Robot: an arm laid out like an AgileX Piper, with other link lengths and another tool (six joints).
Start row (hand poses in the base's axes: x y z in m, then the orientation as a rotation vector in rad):
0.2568, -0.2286, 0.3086, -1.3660, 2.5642, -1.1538
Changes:
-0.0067, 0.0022, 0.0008, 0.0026, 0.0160, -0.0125
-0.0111, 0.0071, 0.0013, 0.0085, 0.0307, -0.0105
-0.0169, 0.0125, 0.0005, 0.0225, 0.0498, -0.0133
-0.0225, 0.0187, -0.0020, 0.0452, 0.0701, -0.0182
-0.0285, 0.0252, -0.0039, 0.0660, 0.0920, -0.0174
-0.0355, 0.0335, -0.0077, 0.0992, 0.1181, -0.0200
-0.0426, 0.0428, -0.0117, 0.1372, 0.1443, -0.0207
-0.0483, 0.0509, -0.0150, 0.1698, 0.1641, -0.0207
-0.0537, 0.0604, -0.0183, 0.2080, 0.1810, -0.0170
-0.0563, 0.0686, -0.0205, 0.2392, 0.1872, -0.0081
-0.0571, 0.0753, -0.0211, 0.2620, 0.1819, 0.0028
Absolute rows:
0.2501, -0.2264, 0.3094, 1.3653, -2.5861, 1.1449
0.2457, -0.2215, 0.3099, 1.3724, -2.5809, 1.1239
0.2399, -0.2161, 0.3091, 1.3747, -2.5819, 1.0890
0.2343, -0.2099, 0.3066, 1.3755, -2.5902, 1.0428
0.2283, -0.2034, 0.3047, 1.3841, -2.5930, 0.9978
0.2213, -0.1951, 0.3009, 1.3900, -2.6042, 0.9341
0.2142, -0.1858, 0.2969, 1.3987, -2.6174, 0.8647
0.2085, -0.1777, 0.2936, 1.4060, -2.6294, 0.8075
0.2031, -0.1682, 0.2903, 1.4182, -2.6458, 0.7463
0.2005, -0.1600, 0.2881, 1.4351, -2.6623, 0.7031
0.1997, -0.1533, 0.2875, 1.4523, -2.6802, 0.6803

